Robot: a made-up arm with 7 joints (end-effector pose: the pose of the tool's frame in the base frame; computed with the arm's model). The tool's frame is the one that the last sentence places.
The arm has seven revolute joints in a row. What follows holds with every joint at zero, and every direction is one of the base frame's. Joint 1 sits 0.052 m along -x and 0.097 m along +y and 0.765 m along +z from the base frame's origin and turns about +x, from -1.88 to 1.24 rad. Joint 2 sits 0.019 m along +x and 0.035 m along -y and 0.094 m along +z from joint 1 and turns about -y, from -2.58 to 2.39 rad. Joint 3 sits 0.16 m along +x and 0.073 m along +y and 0.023 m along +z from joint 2 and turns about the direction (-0.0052, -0.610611, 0.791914), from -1.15 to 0.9 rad. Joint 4 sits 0.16 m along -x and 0.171 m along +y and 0.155 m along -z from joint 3 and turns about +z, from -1.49 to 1.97 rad. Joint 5 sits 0.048 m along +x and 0.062 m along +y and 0.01 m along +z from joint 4 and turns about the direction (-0.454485, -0.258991, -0.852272), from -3.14 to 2.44 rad. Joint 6 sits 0.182 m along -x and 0.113 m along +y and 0.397 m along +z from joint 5 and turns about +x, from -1.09 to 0.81 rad. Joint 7 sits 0.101 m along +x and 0.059 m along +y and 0.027 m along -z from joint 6 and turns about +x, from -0.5 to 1.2 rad. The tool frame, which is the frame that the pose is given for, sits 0.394 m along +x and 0.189 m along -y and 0.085 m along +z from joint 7; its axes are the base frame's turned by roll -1.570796, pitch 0 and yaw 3.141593 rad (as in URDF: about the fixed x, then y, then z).
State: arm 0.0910 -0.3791 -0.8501 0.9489 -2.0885 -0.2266 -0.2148
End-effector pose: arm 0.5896 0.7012 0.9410 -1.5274 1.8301 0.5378
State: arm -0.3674 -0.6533 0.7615 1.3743 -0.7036 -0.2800 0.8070
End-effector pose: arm -0.3459 0.5802 0.8942 -2.6620 0.8129 -0.1990
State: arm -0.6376 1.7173 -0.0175 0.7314 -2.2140 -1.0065 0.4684
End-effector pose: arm -0.3336 0.7390 0.4449 -1.6701 -0.9362 -1.1234
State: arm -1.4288 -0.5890 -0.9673 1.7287 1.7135 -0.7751 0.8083
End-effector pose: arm 0.4870 0.4164 0.4657 -0.4669 0.4543 2.5951
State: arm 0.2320 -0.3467 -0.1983 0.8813 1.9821 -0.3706 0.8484
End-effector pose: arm 0.1211 0.3635 1.2579 -1.1781 -1.7185 1.9962
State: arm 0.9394 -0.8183 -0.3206 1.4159 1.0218 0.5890 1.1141
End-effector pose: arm 0.2143 0.3638 1.2491 0.7151 -2.3512 -1.3030
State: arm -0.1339 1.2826 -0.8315 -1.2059 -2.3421 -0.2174 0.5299
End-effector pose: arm 0.0472 0.0507 1.3132 -0.0380 1.8054 -0.2721
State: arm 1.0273 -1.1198 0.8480 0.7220 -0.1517 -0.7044 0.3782
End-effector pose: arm 0.1146 -0.0322 1.3174 -0.6434 1.7431 -0.0878
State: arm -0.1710 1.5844 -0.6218 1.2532 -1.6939 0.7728 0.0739
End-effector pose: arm -0.2537 0.8247 0.9252 -2.2696 0.7907 -1.2286
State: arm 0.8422 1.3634 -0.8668 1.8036 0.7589 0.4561 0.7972
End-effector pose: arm -0.1524 0.0742 1.4700 0.3500 1.8233 0.2511
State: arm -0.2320 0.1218 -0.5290 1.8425 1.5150 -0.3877 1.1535
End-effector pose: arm 0.1069 0.5475 1.1055 0.1106 2.1694 -1.5023
